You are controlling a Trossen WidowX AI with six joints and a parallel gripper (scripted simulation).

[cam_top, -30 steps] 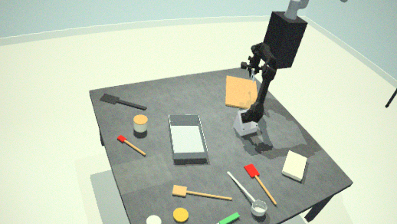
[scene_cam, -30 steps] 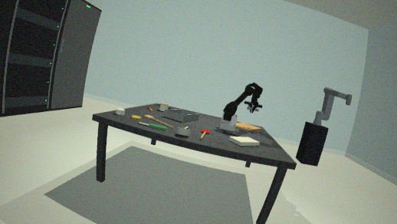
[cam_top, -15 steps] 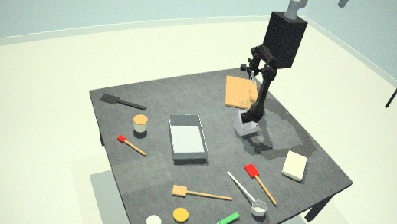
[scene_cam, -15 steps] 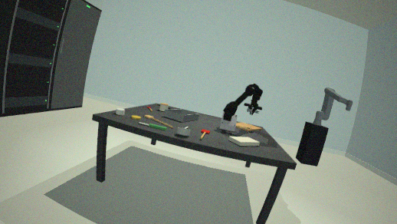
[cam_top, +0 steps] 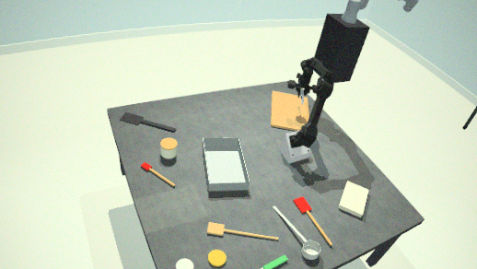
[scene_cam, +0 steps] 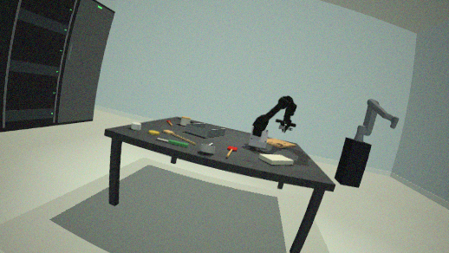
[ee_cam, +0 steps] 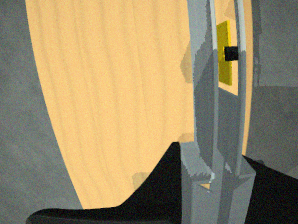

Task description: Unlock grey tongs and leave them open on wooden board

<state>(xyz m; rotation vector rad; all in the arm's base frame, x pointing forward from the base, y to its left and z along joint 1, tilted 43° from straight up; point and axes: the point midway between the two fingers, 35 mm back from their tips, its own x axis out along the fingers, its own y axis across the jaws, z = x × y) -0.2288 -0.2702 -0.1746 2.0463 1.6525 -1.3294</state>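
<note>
The wooden board lies 30 mm ahead of my gripper tip, 20 mm to the right of it and 100 mm below it. Round my gripper tip: grey roasting tin 610 mm ahead, 300 mm to the left, 80 mm below; then white block 90 mm ahead, 700 mm to the left, 100 mm below; then yellow lock piece 30 mm behind, 40 mm to the right, 40 mm above.
</note>
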